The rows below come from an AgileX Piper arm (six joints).
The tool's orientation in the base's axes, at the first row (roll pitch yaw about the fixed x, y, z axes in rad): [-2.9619 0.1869 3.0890]
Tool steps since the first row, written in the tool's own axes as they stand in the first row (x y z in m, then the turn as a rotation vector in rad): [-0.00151 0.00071 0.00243 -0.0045 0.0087 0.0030]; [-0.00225 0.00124 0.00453 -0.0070 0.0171 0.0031]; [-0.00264 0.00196 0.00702 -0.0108 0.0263 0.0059]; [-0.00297 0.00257 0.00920 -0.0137 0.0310 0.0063]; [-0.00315 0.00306 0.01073 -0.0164 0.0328 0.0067]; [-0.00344 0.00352 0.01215 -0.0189 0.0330 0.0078]
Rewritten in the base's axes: [0.00196 0.00016 -0.00219 0.0057 0.0077 -0.0036]; [0.00310 0.00025 -0.00418 0.0089 0.0158 -0.0047]; [0.00397 0.00047 -0.00664 0.0139 0.0241 -0.0083]; [0.00473 0.00064 -0.00879 0.0172 0.0285 -0.0090]; [0.00521 0.00082 -0.01033 0.0200 0.0301 -0.0092]; [0.00578 0.00099 -0.01173 0.0227 0.0299 -0.0098]
